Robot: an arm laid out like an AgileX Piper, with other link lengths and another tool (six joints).
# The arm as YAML. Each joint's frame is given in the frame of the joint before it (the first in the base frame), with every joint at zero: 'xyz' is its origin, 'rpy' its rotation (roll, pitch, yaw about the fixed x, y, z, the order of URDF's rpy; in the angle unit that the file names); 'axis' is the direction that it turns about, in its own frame. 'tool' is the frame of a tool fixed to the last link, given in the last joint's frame.
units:
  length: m
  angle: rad
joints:
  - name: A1
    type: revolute
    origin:
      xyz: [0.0, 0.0, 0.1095]
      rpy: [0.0, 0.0, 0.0]
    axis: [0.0, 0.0, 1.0]
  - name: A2
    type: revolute
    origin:
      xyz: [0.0, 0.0, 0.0]
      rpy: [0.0, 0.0, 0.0]
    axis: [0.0, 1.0, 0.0]
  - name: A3
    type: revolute
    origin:
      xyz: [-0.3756, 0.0, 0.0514]
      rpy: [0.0, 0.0, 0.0]
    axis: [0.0, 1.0, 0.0]
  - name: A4
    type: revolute
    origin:
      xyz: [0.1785, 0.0, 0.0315]
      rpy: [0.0, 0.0, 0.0]
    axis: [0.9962, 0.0, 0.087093]
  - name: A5
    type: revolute
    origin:
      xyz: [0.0, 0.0, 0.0]
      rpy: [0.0, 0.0, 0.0]
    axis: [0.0, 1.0, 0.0]
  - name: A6
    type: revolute
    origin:
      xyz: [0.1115, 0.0, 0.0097]
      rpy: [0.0, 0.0, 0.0]
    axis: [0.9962, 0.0, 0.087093]
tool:
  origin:
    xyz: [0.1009, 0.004, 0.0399]
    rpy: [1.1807, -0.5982, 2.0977]
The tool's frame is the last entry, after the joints.
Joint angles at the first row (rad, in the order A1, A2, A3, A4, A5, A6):
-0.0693 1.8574 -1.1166 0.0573 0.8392 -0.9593
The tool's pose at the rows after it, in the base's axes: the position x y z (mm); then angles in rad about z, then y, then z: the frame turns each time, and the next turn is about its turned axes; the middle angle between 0 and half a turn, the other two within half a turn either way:
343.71, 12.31, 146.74, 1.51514, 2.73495, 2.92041
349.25, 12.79, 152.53, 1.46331, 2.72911, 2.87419
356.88, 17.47, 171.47, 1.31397, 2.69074, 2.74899
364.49, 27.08, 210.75, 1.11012, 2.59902, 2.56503
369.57, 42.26, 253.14, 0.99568, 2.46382, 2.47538
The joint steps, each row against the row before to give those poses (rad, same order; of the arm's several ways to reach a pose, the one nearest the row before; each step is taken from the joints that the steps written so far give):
0.0000 -0.0001 -0.0087 -0.0007 0.0079 0.0088
0.0000 -0.0040 -0.0239 0.0058 0.0091 0.0065
0.0000 -0.0330 -0.0316 0.0356 0.0074 0.0165
0.0000 -0.0730 -0.0470 0.0677 0.0088 0.0112
0.0000 -0.0672 -0.0501 0.1039 0.0117 0.0054

